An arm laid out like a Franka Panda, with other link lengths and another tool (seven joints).
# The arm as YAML. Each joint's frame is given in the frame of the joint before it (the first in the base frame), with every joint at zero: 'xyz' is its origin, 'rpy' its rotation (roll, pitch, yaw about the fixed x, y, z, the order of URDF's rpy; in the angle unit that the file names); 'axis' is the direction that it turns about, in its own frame. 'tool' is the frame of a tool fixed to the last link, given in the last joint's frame.
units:
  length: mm
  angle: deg
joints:
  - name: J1
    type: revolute
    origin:
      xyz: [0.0, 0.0, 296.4]
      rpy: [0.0, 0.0, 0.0]
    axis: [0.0, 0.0, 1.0]
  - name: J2
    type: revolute
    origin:
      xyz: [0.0, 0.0, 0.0]
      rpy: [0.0, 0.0, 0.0]
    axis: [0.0, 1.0, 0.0]
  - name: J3
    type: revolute
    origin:
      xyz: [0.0, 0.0, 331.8]
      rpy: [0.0, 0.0, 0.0]
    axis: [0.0, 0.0, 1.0]
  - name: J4
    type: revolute
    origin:
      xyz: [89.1, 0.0, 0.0]
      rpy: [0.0, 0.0, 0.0]
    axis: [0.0, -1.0, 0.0]
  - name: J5
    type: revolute
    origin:
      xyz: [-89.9, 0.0, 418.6]
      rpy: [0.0, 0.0, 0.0]
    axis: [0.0, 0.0, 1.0]
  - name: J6
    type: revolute
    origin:
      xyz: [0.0, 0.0, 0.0]
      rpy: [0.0, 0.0, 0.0]
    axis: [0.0, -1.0, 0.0]
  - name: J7
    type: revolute
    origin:
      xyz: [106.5, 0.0, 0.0]
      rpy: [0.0, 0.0, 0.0]
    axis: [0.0, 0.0, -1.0]
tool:
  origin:
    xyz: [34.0, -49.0, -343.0]
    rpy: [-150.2, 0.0, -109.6]
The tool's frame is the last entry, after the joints.
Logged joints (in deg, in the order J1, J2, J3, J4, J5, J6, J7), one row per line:
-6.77 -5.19 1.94 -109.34 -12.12 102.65 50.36
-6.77 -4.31 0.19 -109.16 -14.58 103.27 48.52
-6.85 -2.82 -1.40 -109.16 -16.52 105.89 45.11
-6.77 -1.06 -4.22 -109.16 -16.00 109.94 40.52
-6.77 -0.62 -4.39 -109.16 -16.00 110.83 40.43
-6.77 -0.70 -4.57 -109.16 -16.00 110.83 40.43
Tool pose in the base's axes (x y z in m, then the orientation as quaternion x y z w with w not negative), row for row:
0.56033 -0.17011 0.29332 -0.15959 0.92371 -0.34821 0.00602
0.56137 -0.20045 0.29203 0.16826 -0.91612 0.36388 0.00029
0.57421 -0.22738 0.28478 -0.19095 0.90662 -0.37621 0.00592
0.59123 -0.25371 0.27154 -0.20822 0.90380 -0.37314 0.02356
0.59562 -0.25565 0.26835 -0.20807 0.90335 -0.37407 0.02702
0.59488 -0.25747 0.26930 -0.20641 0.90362 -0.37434 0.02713
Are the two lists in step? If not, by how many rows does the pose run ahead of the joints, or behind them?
They are in step.
